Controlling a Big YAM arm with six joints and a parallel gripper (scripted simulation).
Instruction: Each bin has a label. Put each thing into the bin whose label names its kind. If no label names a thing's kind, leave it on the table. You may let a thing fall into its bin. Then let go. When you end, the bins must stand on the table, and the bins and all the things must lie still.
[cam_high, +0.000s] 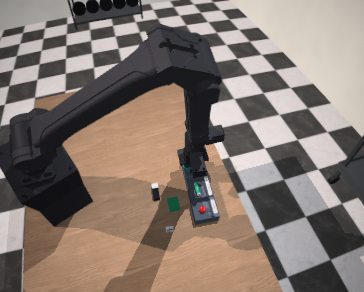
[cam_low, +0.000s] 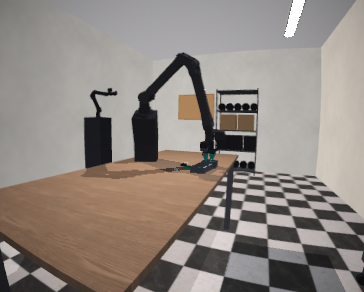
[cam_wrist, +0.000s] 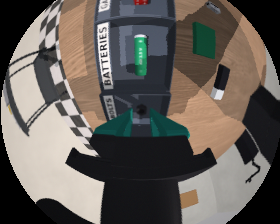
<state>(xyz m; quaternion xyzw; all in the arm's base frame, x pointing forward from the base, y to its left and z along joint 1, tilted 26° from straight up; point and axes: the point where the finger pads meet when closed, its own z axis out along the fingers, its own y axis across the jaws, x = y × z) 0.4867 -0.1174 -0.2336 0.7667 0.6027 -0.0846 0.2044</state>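
Right now my hand is 10 mm above the small black piece. Round my hand: green battery (20 mm behind, 80 mm to the right, 10 mm below); bin row (10 mm behind, 80 mm to the right); flat green square (120 mm behind, 90 mm to the right, 20 mm below).
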